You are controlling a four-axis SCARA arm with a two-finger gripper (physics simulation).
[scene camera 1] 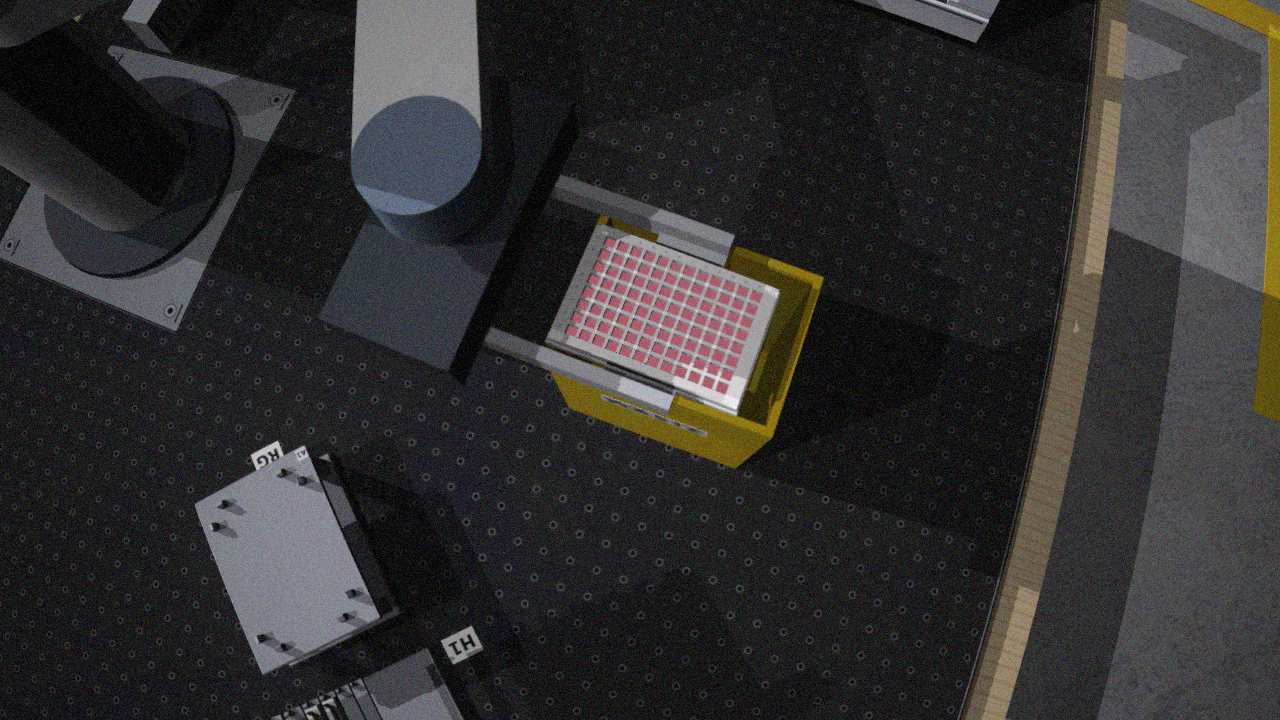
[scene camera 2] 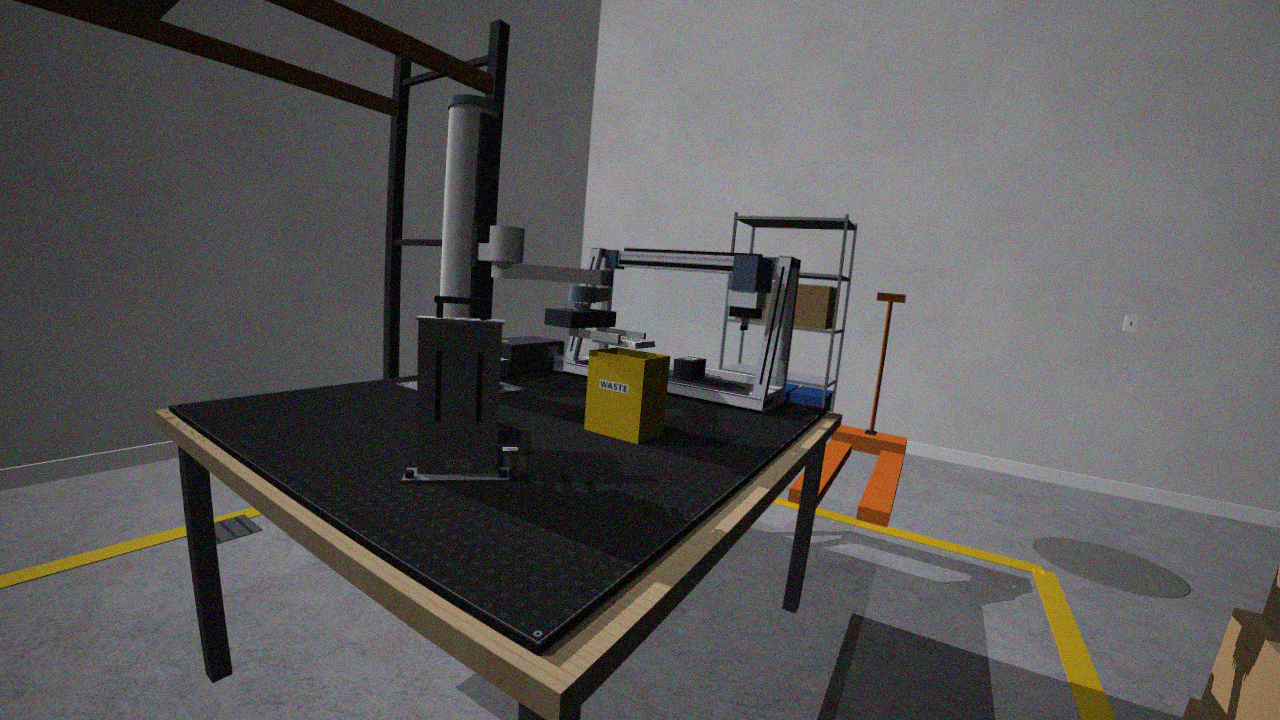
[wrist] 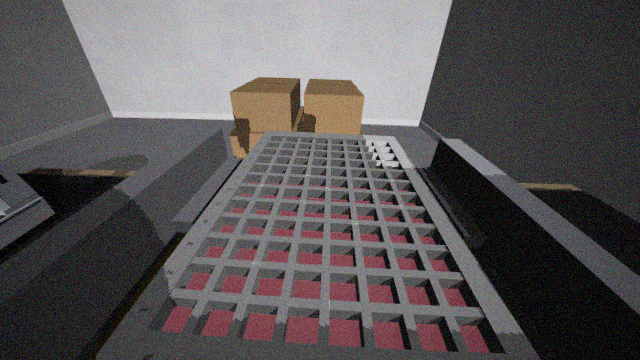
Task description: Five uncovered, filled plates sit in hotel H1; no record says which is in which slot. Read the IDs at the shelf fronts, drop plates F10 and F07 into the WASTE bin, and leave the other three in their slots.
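Seen in the pictures: gripper, fingertip midpoint: (scene camera 1: 701, 324) (scene camera 2: 632, 338) (wrist: 329, 152); arm's base at its link origin: (scene camera 1: 143, 178).
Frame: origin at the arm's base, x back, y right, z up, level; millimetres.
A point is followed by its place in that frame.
Observation:
A white plate with red-filled wells (scene camera 1: 662, 313) @(x -633, y 41, z 247 mm) (scene camera 2: 640, 343) @(x -696, y 64, z 245 mm) (wrist: 305, 235) @(x -614, y 32, z 243 mm) lies flat between the fingers of my gripper (scene camera 1: 677, 315) @(x -659, y 41, z 252 mm) (wrist: 329, 152) @(x -659, y 41, z 252 mm), which is shut on it. Its ID does not show. In scene camera 1 the plate overlaps the mouth of the yellow WASTE bin (scene camera 1: 733, 443) @(x -707, y 86, z 141 mm) (scene camera 2: 617, 413) @(x -661, y 85, z 74 mm); scene camera 2 shows it just above the bin's rim. The plate hides most of the bin's inside. Hotel H1 (scene camera 1: 407, 689) @(x -515, y 373, z 21 mm) is cut off at the bottom of scene camera 1, and stands as a dark tower (scene camera 2: 458, 385) @(x -590, y 493, z 181 mm) in scene camera 2. Its shelf-front IDs cannot be read.
The grey RG stand (scene camera 1: 286, 555) @(x -386, y 295, z 73 mm) with small pins is beside H1. The arm's column (scene camera 2: 458, 205) @(x -33, y 67, z 573 mm) rises behind the hotel. A gantry frame (scene camera 2: 778, 331) @(x -850, y -525, z 272 mm) stands behind the bin. The wooden table edge (scene camera 1: 1038, 483) @(x -1020, y 7, z 0 mm) runs along the right. Cardboard boxes (wrist: 265, 107) (wrist: 334, 110) are beyond the plate.

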